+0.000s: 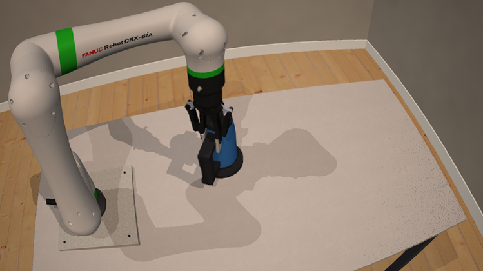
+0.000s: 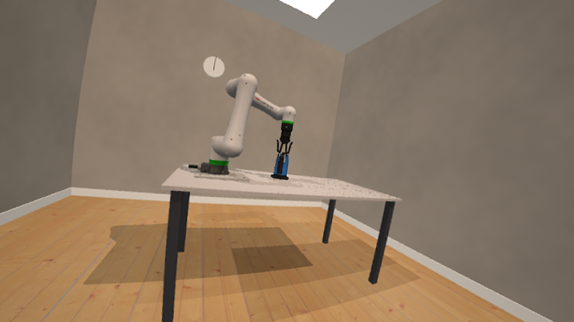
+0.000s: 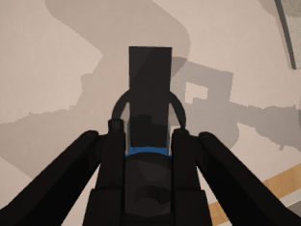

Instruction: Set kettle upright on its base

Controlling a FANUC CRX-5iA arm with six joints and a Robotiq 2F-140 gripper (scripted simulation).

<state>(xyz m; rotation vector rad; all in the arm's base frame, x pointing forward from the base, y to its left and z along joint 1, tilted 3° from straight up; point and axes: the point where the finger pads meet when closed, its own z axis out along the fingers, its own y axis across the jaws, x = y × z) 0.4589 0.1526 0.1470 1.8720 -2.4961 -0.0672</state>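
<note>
Right now my hand is 1 cm short of the kettle, 3 cm to the right of it and 5 cm above it. From my hand the other things lie so: round black base: 2 cm ahead, 6 cm to the left, 16 cm below.
</note>
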